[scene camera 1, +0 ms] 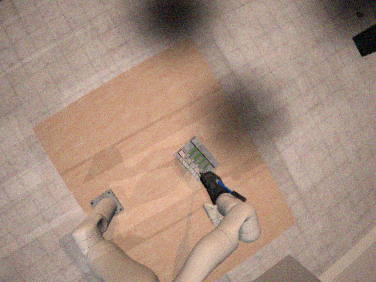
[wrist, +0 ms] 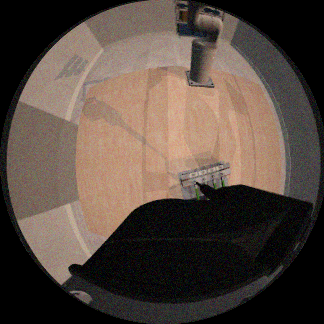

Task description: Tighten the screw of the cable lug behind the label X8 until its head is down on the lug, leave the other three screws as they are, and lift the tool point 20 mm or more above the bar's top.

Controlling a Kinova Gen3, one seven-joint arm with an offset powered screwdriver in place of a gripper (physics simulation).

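Frame: origin at the arm's base, x ahead, y up, z right, level; centimetres.
Seen in the pictures: end effector, tool point: (scene camera 1: 200, 172) (wrist: 196, 182); arm's base, origin of the base link: (scene camera 1: 107, 206) (wrist: 198, 77).
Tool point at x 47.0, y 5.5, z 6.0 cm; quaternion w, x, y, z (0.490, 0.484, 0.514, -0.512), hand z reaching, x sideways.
Offsets run from my tool point to a thing's top centre. "pt": to the spot under its first point. Level surfaces: height alone.
The grey terminal block with the bar {dx +2.2, dy -1.7, dz -5.5 cm} (scene camera 1: 208, 151) (wrist: 184, 178) lies on the table. Several green cable sleeves {pt dx +3.8, dy -6.4, dz -6.2 cm} (scene camera 1: 198, 156) (wrist: 198, 193) run from its lugs. A row of pale labels {dx -3.4, dy -2.5, dz -4.1 cm} (wrist: 206, 171) runs along one side; their print is too blurred to read, so X8 cannot be picked out. My black screwdriver, the gripper (scene camera 1: 201, 175) (wrist: 196, 183), points at the block; it has no fingers to judge. In the wrist view its tip overlaps the lug at the left end of the row. Contact, height and how far each screw is turned in cannot be told.
The wooden table {dy -6.7 cm} (scene camera 1: 125, 90) (wrist: 115, 175) carries the block. The arm's base plate (scene camera 1: 119, 206) (wrist: 191, 81) stands apart from it. A shelf unit (wrist: 177, 24) stands beyond the table in the wrist view. The black tool body covers the lower part of that view.
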